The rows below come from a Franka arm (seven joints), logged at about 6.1 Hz.
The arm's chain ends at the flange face. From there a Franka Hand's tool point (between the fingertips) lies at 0.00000 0.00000 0.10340 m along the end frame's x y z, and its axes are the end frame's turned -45 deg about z.
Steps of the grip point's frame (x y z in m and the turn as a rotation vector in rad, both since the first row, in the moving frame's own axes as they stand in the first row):
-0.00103 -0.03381 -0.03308 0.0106 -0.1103 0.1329
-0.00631 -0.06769 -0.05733 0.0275 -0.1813 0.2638
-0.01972 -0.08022 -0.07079 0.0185 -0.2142 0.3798
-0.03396 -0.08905 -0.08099 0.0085 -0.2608 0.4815
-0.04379 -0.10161 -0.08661 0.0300 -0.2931 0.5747
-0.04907 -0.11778 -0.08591 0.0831 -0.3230 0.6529
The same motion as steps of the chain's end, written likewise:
-0.01536 -0.02985 -0.03245 -0.0705 -0.0855 0.1329
-0.03585 -0.05246 -0.05561 -0.1088 -0.1476 0.2638
-0.05152 -0.05346 -0.06844 -0.1384 -0.1645 0.3798
-0.06393 -0.05187 -0.07756 -0.1784 -0.1904 0.4815
-0.07546 -0.05226 -0.08228 -0.1860 -0.2285 0.5747
-0.08540 -0.05533 -0.08041 -0.1696 -0.2872 0.6529

